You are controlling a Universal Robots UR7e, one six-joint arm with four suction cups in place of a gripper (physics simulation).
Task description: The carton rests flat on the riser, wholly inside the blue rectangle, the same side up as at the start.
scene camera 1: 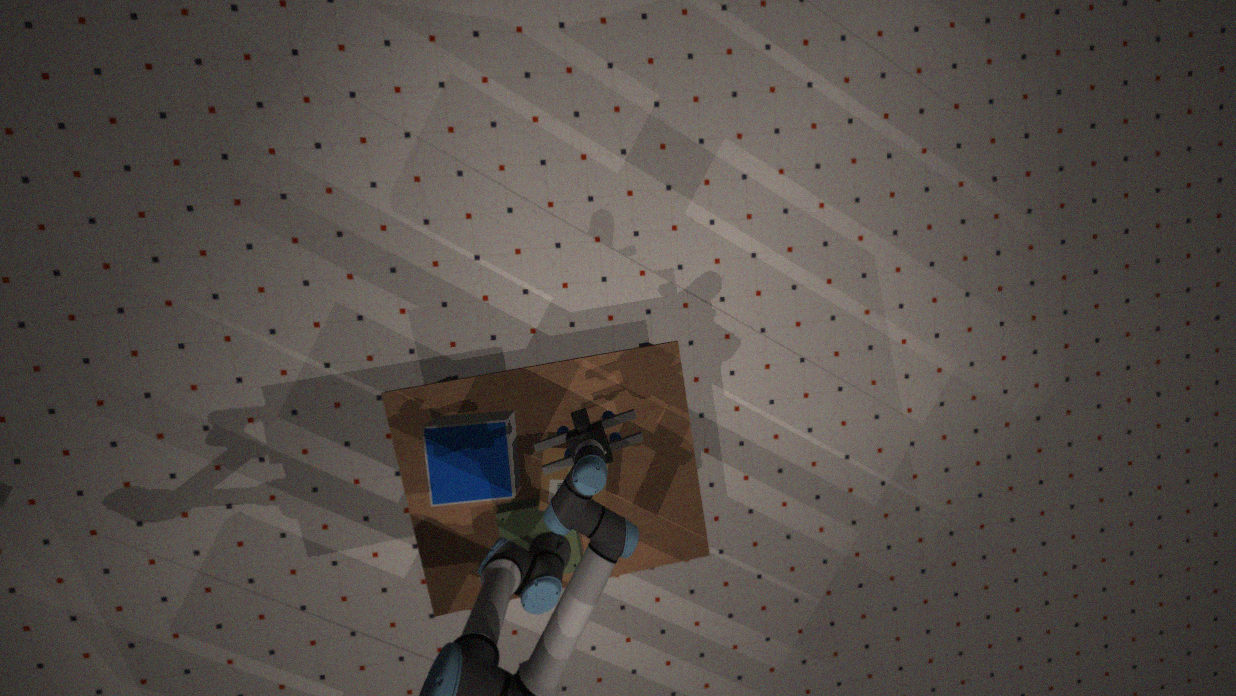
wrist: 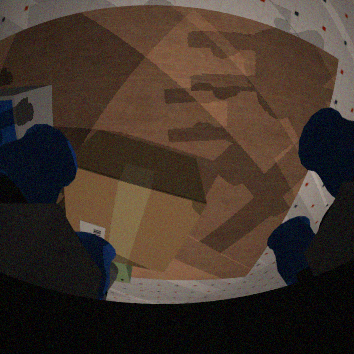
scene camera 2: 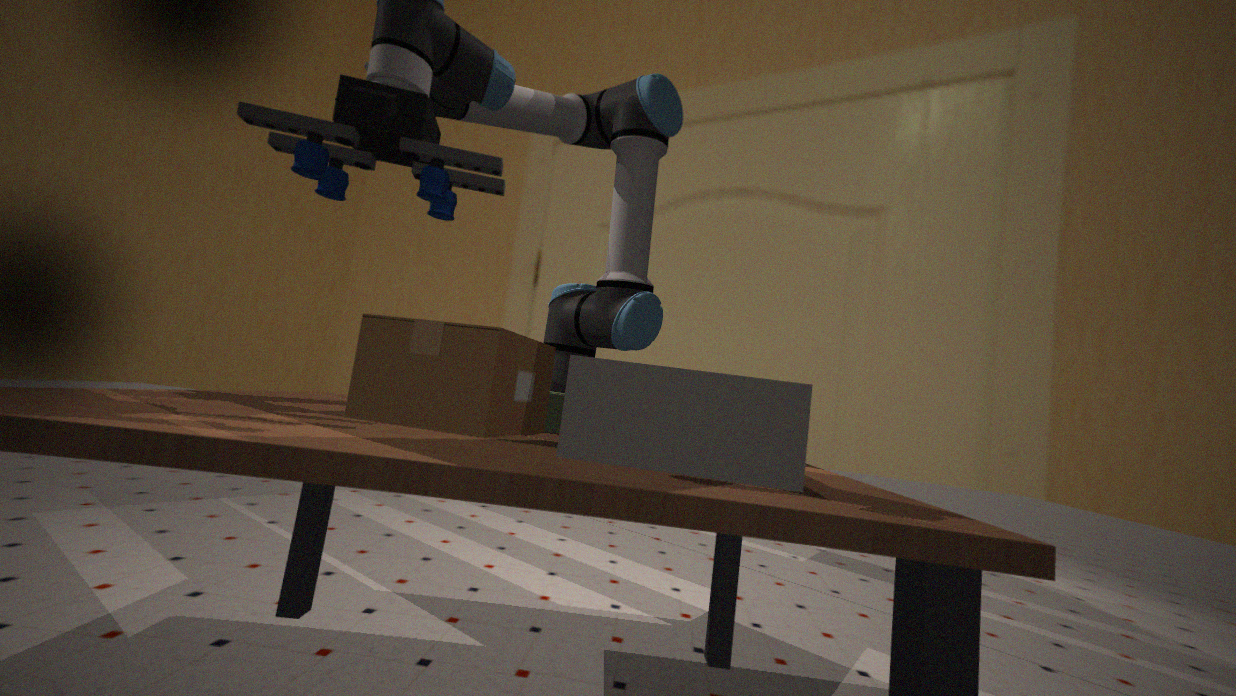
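Note:
The brown carton (scene camera 1: 553, 474) (scene camera 2: 423, 380) (wrist: 165, 220) rests flat on the table, apart from the riser, with a tape strip and a white label. The arm partly covers it in scene camera 1. The grey riser (scene camera 1: 512, 423) (scene camera 2: 683, 423) (wrist: 42, 100) stands beside it, left of it in scene camera 1. The blue rectangle (scene camera 1: 471, 462) (wrist: 6, 120) on the riser's top holds no carton; scene camera 2 does not show it. My suction gripper (scene camera 1: 589, 434) (scene camera 2: 380, 182) (wrist: 190, 205) is open and hangs well above the carton's level, its four blue cups touching nothing.
The wooden table (scene camera 1: 691, 518) (scene camera 2: 518, 486) (wrist: 110, 60) carries both objects. A green plate (scene camera 1: 518, 521) (wrist: 124, 272) lies near the arm's base. The arm reaches in from the bottom in scene camera 1. Shadows fall across the table.

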